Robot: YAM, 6 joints.
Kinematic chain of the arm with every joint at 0, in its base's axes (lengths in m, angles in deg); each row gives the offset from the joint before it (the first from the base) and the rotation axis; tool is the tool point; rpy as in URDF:
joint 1: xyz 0 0 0.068 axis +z
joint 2: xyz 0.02 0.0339 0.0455 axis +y
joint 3: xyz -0.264 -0.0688 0 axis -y
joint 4: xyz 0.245 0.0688 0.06 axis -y
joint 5: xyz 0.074 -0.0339 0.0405 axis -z
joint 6: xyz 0.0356 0 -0.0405 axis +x
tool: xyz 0 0 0 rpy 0 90 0
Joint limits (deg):
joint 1: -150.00..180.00
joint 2: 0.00..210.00
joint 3: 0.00..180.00
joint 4: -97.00..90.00
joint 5: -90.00..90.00
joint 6: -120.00..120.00
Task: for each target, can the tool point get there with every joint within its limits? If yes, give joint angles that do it. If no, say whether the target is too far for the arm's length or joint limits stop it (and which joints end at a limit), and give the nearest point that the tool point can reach.
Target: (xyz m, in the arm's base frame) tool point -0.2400 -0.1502 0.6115
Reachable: yes | joints 25.14 49.54 158.29 -22.66 72.64 10.45
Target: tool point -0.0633 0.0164 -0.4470
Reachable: no: joint limits stop it (at a limit: joint 2) | nearest point -0.1030 0.0267 -0.3512 | short by 0.104 m
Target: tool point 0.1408 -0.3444 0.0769
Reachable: yes | joints -63.17 120.88 50.16 37.10 56.84 10.33
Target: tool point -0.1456 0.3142 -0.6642
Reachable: no: too far | nearest point -0.1273 0.2747 -0.3763 | short by 0.291 m
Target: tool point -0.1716 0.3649 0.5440
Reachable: yes | joints 120.08 118.81 134.39 49.81 75.06 -28.86
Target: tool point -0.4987 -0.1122 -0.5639
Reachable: no: too far | nearest point -0.3983 -0.0135 -0.3450 | short by 0.260 m
